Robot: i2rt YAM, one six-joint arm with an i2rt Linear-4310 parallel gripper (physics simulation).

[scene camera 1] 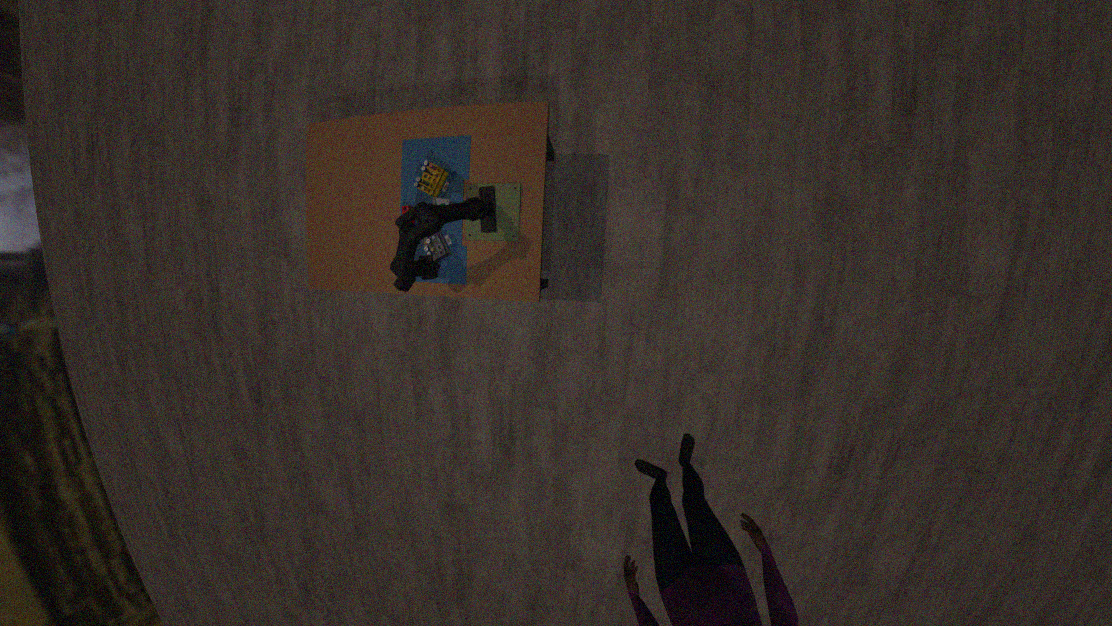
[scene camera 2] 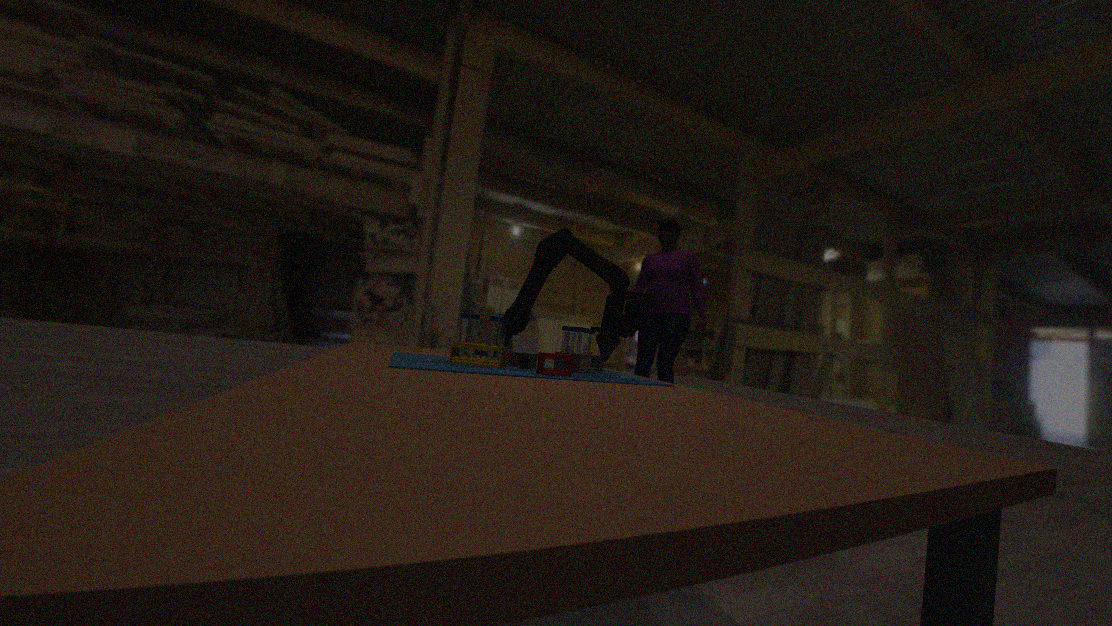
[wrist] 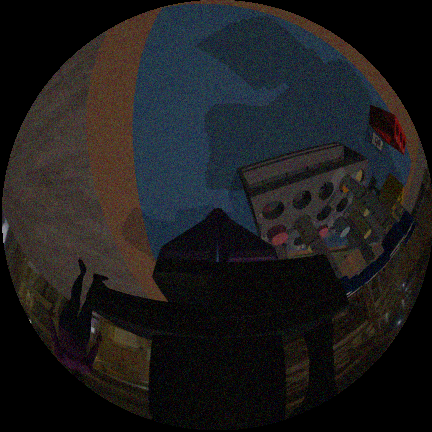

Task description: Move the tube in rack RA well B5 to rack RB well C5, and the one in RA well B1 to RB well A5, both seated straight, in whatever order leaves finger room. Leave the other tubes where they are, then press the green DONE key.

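Note:
My gripper is shut and empty. It hangs above the blue mat, just left of the grey tube rack in the wrist view. That rack holds several upright tubes, some with pink caps and some with yellow ones; other wells are empty. A yellow rack stands beyond it. The rack and well labels are too dark to read. A red key block lies at the mat's edge.
The mat lies on an orange table. The arm's base stands on a green pad. A person in purple walks on the floor beyond the table. The scene is very dim.

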